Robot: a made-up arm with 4 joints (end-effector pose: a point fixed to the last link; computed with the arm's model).
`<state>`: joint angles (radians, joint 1 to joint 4).
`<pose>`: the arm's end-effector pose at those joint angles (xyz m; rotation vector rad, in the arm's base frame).
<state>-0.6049 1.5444 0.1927 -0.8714</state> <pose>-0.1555 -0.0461 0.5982 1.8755 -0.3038 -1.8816</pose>
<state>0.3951 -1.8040 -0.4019 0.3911</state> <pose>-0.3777 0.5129 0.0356 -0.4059 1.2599 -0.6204</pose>
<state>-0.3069 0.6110 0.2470 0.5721</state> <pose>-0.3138 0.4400 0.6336 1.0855 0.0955 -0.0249</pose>
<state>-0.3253 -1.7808 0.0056 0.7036</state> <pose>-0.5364 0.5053 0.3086 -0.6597 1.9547 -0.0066</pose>
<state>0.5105 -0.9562 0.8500 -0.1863</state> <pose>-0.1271 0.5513 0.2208 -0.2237 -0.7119 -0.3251</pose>
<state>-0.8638 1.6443 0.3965 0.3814</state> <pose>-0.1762 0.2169 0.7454 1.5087 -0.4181 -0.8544</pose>
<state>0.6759 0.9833 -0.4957 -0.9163</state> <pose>-0.3297 0.2243 0.5960 2.0457 -0.1179 -0.2929</pose>
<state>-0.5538 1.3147 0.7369 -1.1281</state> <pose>-0.2391 -0.1059 0.6200 1.3635 -0.8720 -2.3274</pose>
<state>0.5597 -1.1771 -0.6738 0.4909</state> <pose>-0.3141 0.6029 0.2205 0.3202 1.0966 -0.2684</pose>
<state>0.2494 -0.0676 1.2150 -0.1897</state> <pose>-0.1864 0.4788 0.5338 0.3500 -1.1820 -0.5692</pose>
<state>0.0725 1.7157 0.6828 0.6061</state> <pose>-0.5204 0.2603 0.5660 1.6221 -1.2700 -0.2035</pose>
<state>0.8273 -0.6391 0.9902 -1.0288</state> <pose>-0.2163 0.4756 0.5746 0.5662 -1.8605 -0.7999</pose>
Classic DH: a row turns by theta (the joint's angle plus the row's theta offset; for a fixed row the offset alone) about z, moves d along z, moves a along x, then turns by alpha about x. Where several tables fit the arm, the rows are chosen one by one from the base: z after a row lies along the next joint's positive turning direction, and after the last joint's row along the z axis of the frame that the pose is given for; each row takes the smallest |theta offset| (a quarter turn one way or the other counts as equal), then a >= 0, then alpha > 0; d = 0 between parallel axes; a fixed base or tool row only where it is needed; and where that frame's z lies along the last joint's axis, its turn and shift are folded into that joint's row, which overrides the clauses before.
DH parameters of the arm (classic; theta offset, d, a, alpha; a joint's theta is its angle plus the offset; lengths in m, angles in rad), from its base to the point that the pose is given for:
base (fixed): 0 0.32 -0.2 1.5708
joint 1: 1.2538 -0.1408 -0.0407 0.9254
joint 2: 0.6084 -0.2456 0.0694 -1.5134
joint 3: -1.4608 -0.0743 0.0889 -2.0048
joint 4: 0.6524 0.3491 0.0693 0.785
tool (fixed): -0.3521 -0.3984 0 0

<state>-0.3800 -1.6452 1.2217 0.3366</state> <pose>-0.5103 0.3883 0.1672 -0.9369 0.6279 0.6697</pose>
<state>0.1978 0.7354 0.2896 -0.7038</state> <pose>-0.2288 0.1914 0.6593 1.6227 -0.6222 -1.0264</pose>
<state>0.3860 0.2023 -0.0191 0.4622</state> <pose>-0.4333 0.4986 0.4823 0.9158 -0.0672 0.2872</pose>
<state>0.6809 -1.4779 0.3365 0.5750</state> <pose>-0.3286 0.5004 0.0300 -0.5441 0.4643 -0.1293</pose>
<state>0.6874 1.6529 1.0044 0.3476</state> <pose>-0.5757 0.1906 0.4004 1.9068 -1.7841 -0.2574</pose>
